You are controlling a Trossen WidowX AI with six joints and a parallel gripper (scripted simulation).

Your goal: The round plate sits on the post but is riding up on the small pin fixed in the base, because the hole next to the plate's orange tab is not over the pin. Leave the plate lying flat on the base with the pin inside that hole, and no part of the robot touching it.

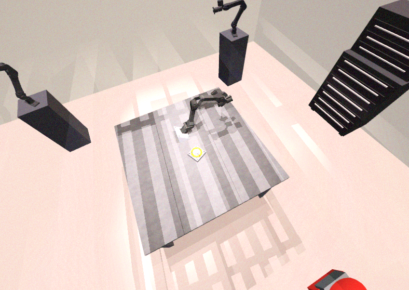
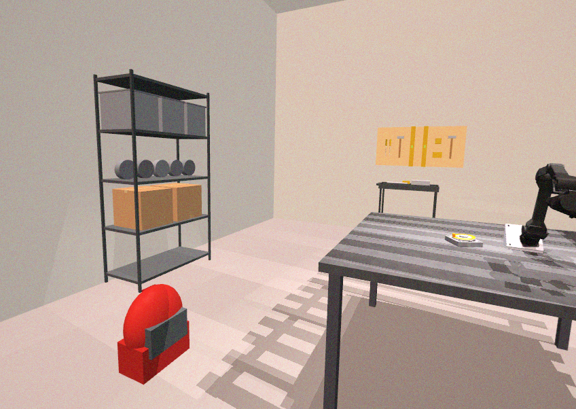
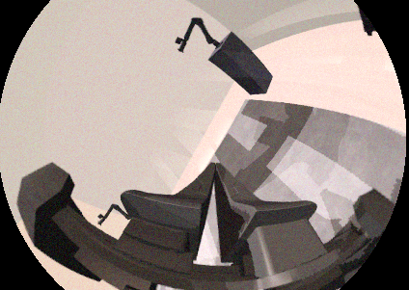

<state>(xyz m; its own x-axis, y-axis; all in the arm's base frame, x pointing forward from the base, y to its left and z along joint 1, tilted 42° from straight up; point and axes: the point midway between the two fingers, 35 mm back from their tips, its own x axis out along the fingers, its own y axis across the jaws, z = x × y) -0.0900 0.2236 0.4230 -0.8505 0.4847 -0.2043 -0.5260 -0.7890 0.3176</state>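
My gripper tip is now 45 cm to the left of the base, 38 cm short of it and 19 cm above it.
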